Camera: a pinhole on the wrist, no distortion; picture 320 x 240 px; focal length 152.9 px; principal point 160.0 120.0 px. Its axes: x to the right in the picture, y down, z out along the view. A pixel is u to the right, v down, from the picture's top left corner.
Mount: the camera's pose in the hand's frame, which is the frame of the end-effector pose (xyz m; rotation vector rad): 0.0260 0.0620 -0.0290 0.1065 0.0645 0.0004
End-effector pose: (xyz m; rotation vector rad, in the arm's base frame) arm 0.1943 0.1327 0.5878 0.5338 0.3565 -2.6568
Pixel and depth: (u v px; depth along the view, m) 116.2 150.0 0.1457
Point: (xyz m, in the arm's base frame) 0.1942 0.0297 0.6865
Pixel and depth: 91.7 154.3 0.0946
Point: 0.2126 0.0492 0.6423
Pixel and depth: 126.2 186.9 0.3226
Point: 0.1905 -0.1074 0.8478
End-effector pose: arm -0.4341 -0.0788 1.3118 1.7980 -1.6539 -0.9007
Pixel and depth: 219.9 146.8 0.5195
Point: -0.8612 -0.3239 1.0480
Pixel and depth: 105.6 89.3 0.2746
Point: -0.6090 -0.0094 1.1459
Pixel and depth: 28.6 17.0 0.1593
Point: -0.4945 0.0348 1.1959
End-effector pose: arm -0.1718 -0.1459 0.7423 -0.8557 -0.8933 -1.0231
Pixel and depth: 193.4 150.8 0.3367
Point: -0.1146 0.1176 0.9554
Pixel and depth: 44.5 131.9 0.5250
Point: -0.3229 0.4473 0.6312
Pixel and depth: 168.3 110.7 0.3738
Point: -0.2230 0.1351 0.9365
